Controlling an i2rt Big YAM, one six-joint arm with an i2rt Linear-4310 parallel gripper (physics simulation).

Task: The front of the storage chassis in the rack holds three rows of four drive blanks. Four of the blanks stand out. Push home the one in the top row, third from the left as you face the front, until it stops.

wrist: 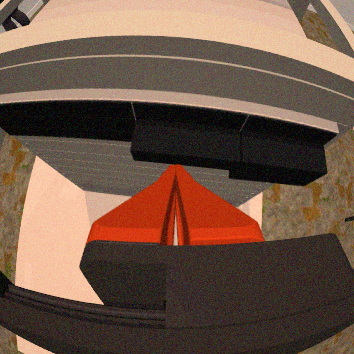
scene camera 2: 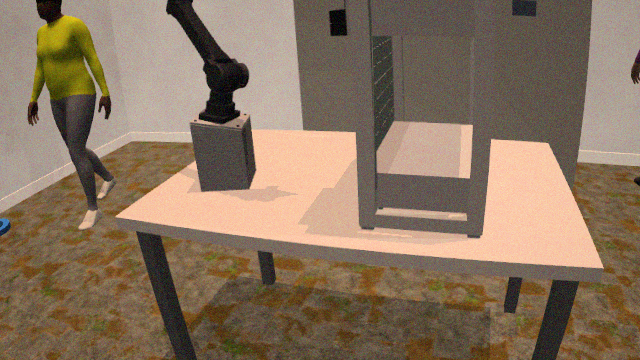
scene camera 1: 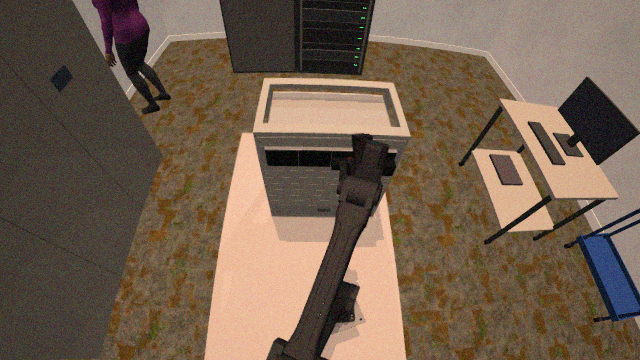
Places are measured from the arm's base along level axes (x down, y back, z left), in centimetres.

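Pixels of known places: gripper, fingertip midpoint: [wrist: 175,173]; arm's base, origin of the base link: [scene camera 2: 219,117].
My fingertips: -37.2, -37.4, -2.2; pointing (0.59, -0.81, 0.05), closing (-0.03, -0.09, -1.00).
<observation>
For each thing: its top centre in the pictures, then the offset to it from my fingertips, as dx, dy, dz. "spot": a spot on its surface instead. Level surfaces: height alone.
- top row, surface spot: [wrist: 187,142] spot: +7.6, -5.8, -0.9
- fourth blank, middle of its top: [wrist: 283,118] [scene camera 1: 378,152] +7.6, -10.3, -11.8
- pale table, its level: dx +57.7
The storage chassis [scene camera 1: 295,192] sits in the rack [scene camera 1: 325,128] [scene camera 2: 367,125] [wrist: 165,72]. The third blank from the left in the top row [wrist: 187,142] is black and stands out from the front; in scene camera 1 the arm mostly covers it. The fourth blank [scene camera 1: 390,166] [wrist: 282,155] beside it also stands out. The two top-row blanks on the left [scene camera 1: 281,158] [scene camera 1: 315,158] look flush. My gripper [wrist: 175,173] is shut and empty. Its orange-red fingertips are at the lower front edge of the third blank in the wrist view; I cannot tell whether they touch it. The lower rows' blanks are not distinct.
The rack stands on a pale table [scene camera 1: 250,280] [scene camera 2: 310,240], with the arm's base block [scene camera 2: 222,155] in front of it. A dark cabinet [scene camera 1: 60,200] is at the left. A desk with a monitor [scene camera 1: 597,120] and a blue cart stand at the right. People stand near the walls.
</observation>
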